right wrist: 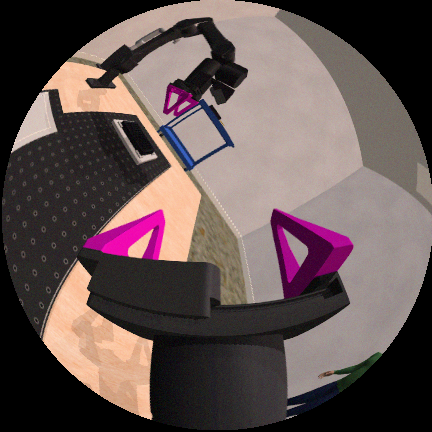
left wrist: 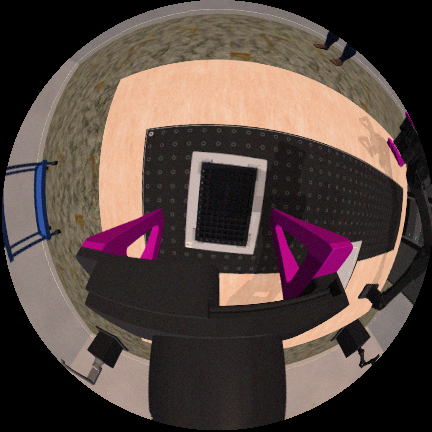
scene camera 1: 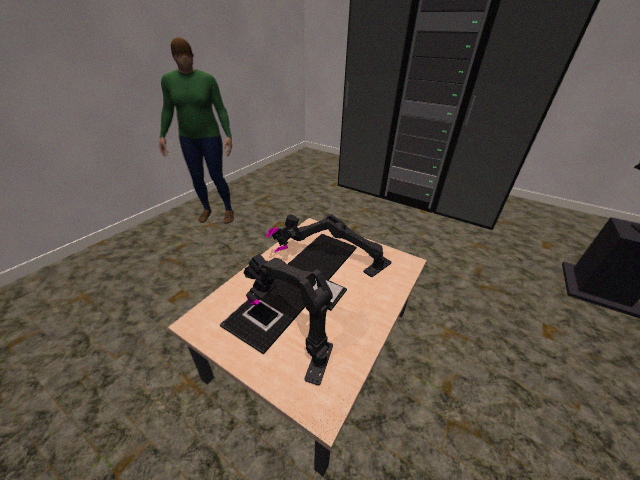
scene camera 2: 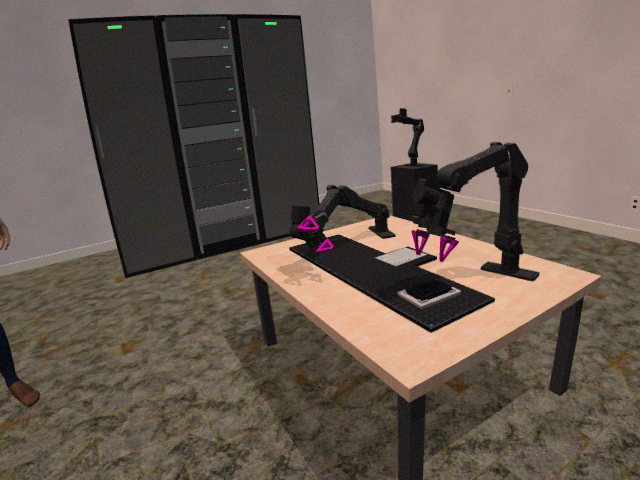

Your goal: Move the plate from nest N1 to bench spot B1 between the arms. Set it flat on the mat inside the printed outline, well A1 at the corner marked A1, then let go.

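Pixels of known places: left gripper, fingertip midpoint: (right wrist: 170, 114) (left wrist: 216, 214) (scene camera 1: 257, 298) (scene camera 2: 429, 258); right gripper, fingertip midpoint: (right wrist: 217, 214) (scene camera 1: 270, 244) (scene camera 2: 325, 238); left arm's base at its link origin: (right wrist: 100, 83) (scene camera 1: 319, 361) (scene camera 2: 509, 272); right arm's base at its link origin: (left wrist: 368, 290) (scene camera 1: 377, 267) (scene camera 2: 381, 232).
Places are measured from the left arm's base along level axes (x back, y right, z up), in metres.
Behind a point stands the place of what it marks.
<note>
The dark plate (scene camera 1: 262, 313) @(x -0.337, y 0.131, z 0.035 m) (scene camera 2: 429, 290) @(x -0.350, y 0.125, z 0.037 m) (left wrist: 227, 205) @(x -0.337, y 0.138, z 0.038 m) (right wrist: 137, 137) @(x -0.341, y 0.154, z 0.039 m) lies in a light grey nest (scene camera 1: 254, 321) @(x -0.356, y 0.082, z 0.025 m) (scene camera 2: 410, 299) @(x -0.414, y 0.154, z 0.023 m) (left wrist: 193, 200) @(x -0.353, y 0.086, z 0.025 m) (right wrist: 125, 142) @(x -0.329, y 0.195, z 0.021 m) on the black board. My left gripper (scene camera 1: 253, 301) @(x -0.348, y 0.128, z 0.144 m) (scene camera 2: 430, 256) @(x -0.348, y 0.128, z 0.144 m) (left wrist: 216, 214) @(x -0.348, y 0.128, z 0.144 m) is open and points down above the plate, apart from it; its fingers show either side of the nest in the left wrist view. The light mat (scene camera 1: 337, 292) @(x -0.030, y 0.407, z 0.015 m) (scene camera 2: 400, 256) @(x -0.110, y 0.408, z 0.015 m) (right wrist: 32, 120) lies between the arms; a thin outline shows on it. My right gripper (scene camera 1: 271, 242) @(x -0.449, y 0.479, z 0.180 m) (scene camera 2: 309, 239) (right wrist: 217, 214) @(x -0.449, y 0.479, z 0.180 m) is open and empty, raised near the table's far edge. The mat's A1 mark cannot be read.
The perforated black board (scene camera 1: 321, 258) @(x -0.201, y 0.654, z 0.013 m) (scene camera 2: 356, 268) @(x -0.301, y 0.480, z 0.013 m) (left wrist: 320, 200) @(x -0.310, y 0.323, z 0.013 m) (right wrist: 55, 175) @(x -0.286, y 0.425, z 0.013 m) runs along the wooden table (scene camera 1: 206, 310) @(x -0.629, y 0.081, z 0.000 m) (scene camera 2: 330, 304) @(x -0.554, y 0.370, z 0.000 m). The left arm (scene camera 1: 316, 304) @(x -0.009, y -0.037, z 0.405 m) (scene camera 2: 509, 201) @(x -0.046, y -0.002, z 0.273 m) partly hides the mat in scene camera 1. A person (scene camera 1: 193, 113) stands beyond the table.
</note>
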